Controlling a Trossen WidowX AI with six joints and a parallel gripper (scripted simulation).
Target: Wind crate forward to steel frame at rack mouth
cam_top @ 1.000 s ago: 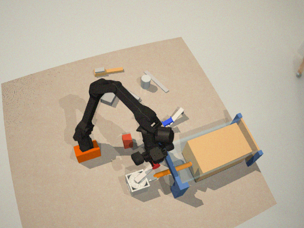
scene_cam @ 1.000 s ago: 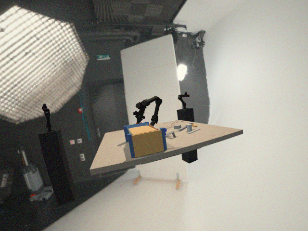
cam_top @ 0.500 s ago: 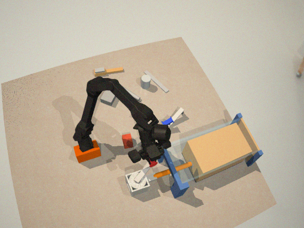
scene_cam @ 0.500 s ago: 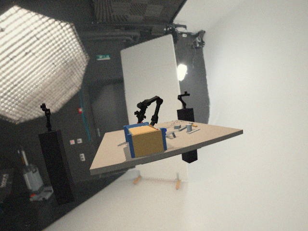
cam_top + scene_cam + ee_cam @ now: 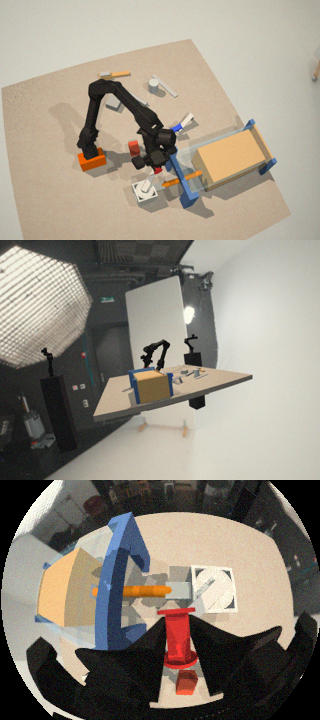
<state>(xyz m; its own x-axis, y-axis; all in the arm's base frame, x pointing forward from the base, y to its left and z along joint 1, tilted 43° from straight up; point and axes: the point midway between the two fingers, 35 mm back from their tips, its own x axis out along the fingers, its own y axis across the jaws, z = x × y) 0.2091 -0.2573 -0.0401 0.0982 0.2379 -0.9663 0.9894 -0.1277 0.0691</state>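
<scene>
The red-knobbed winch handle lies 3 cm behind my gripper tip and 4 cm below it. Round my gripper tip: hand winch: 10 cm behind, 5 cm to the right, 12 cm below; blue steel frame: 7 cm ahead, 6 cm to the right, 4 cm below; red knob: 2 cm to the left, 2 cm below.
</scene>
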